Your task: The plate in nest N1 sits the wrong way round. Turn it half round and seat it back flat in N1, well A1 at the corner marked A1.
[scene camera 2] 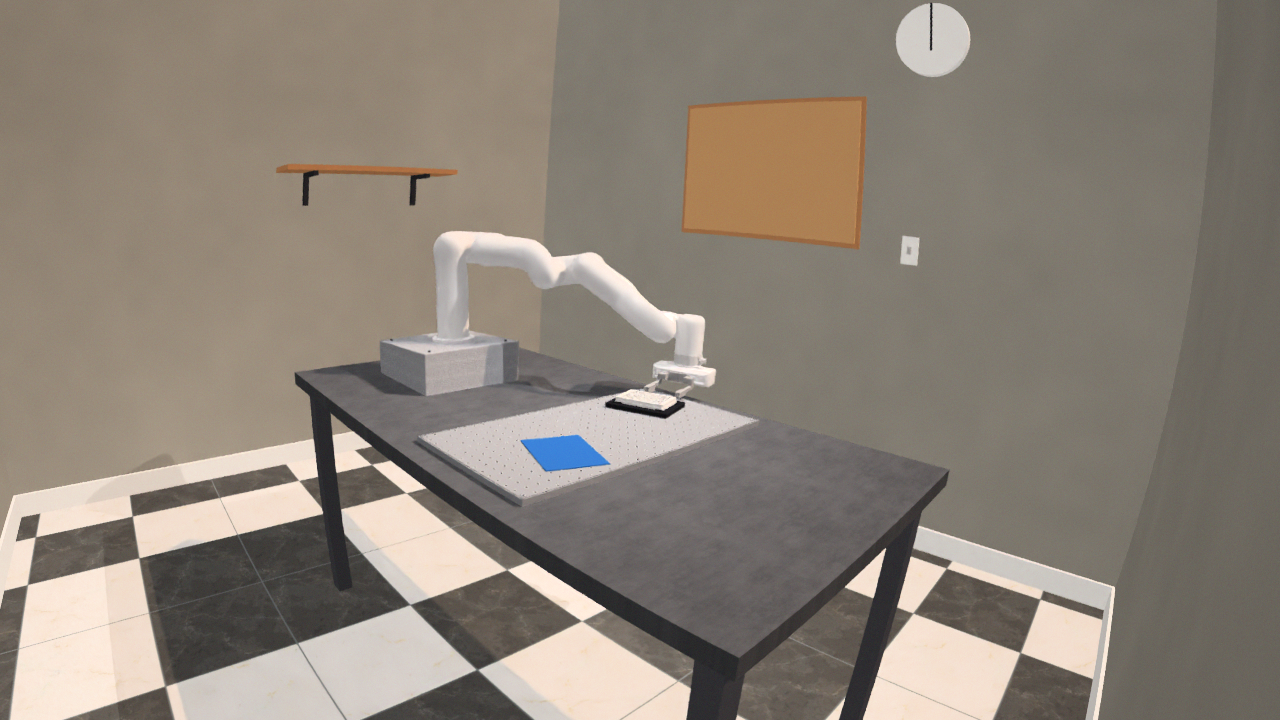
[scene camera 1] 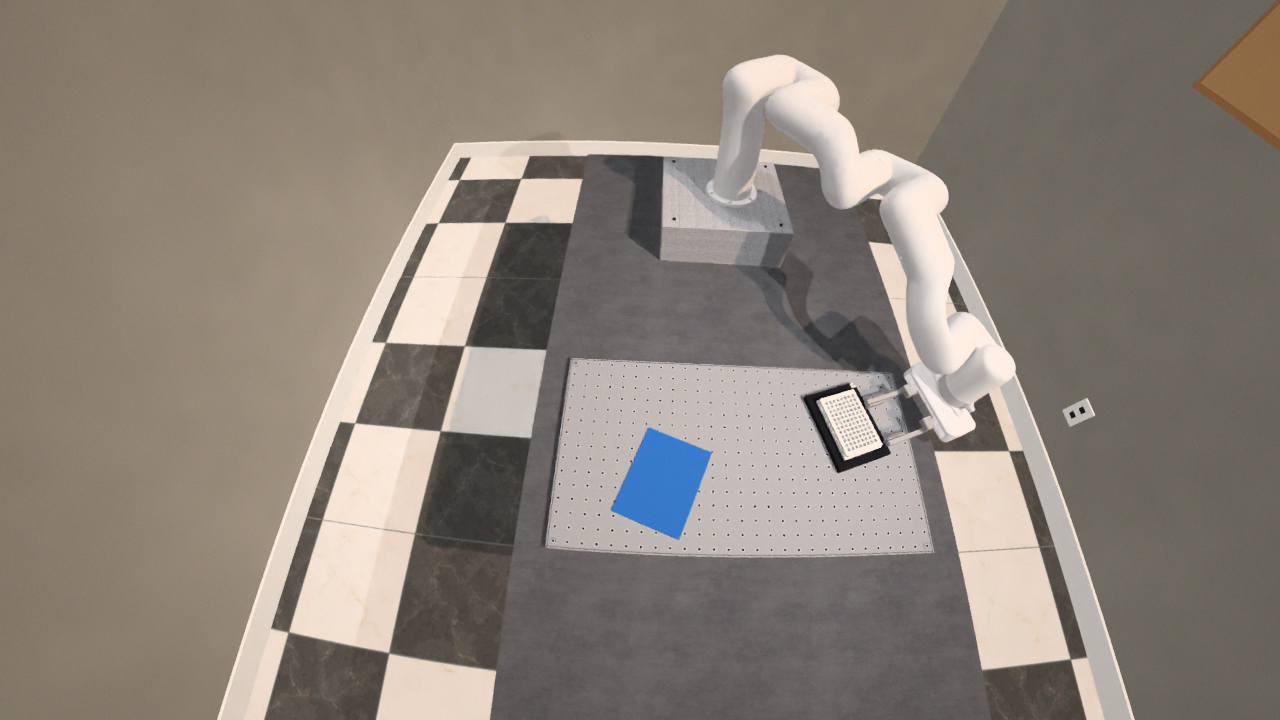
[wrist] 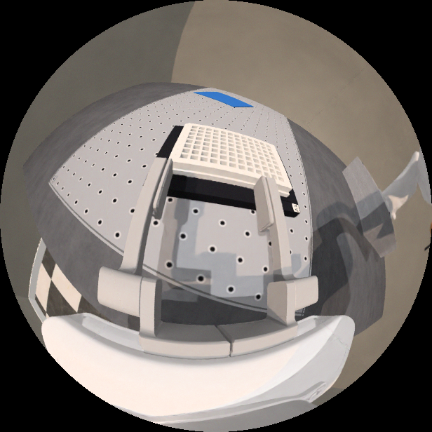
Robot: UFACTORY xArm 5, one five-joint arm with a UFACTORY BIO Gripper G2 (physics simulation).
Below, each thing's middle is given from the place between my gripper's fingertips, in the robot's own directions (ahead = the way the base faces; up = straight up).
I see my gripper 50 mm to the left of the well plate (scene camera 1: 848, 422) and 10 mm above it. From my hand the other things lie so: black nest (scene camera 1: 817, 416) (50 mm to the right, 20 mm below); then flat blue sheet (scene camera 1: 659, 490) (180 mm ahead, 390 mm to the right, 30 mm below).
